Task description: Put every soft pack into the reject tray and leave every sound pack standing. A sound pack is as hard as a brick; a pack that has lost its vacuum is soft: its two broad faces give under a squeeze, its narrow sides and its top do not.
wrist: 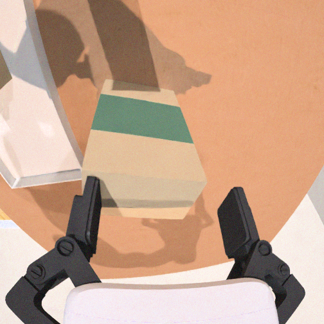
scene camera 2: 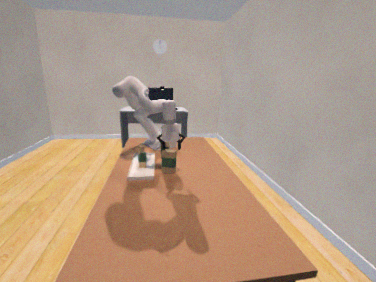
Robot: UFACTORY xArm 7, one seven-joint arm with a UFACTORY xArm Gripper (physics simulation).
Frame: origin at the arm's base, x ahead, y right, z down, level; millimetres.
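Seen in the pictures: gripper, between the fingertips: [scene camera 2: 171,149].
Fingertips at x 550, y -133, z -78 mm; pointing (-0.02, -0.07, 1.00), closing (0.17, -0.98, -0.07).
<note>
Offsets run from my fingertips to a thing's top centre. Level surfaces: height alone.
A tan pack with a green band {dx +19, dy +20, dz +64 mm} [scene camera 2: 169,162] [wrist: 145,150] stands upright to the right of the white reject tray {dx -82, dy +189, dz +122 mm} [scene camera 2: 141,177] [wrist: 47,177]. My gripper [scene camera 2: 171,146] [wrist: 165,195] is open and empty, close above this pack. In the wrist view the left fingertip overlaps the pack's left edge, and a gap shows between the pack and the right finger. Another banded pack {dx -89, dy +183, dz +61 mm} [scene camera 2: 142,158] is in the tray; a sliver of it shows at the wrist view's left edge. A tan patch behind the fingers in the scene view is too small to tell.
The brown table {dz +144 mm} [scene camera 2: 200,220] [wrist: 260,100] carries the pack and tray. The tray's side wall runs close to the left finger in the wrist view. Arm shadows lie across the table. A grey desk [scene camera 2: 184,117] with a dark monitor [scene camera 2: 161,94] stands far back by the wall.
</note>
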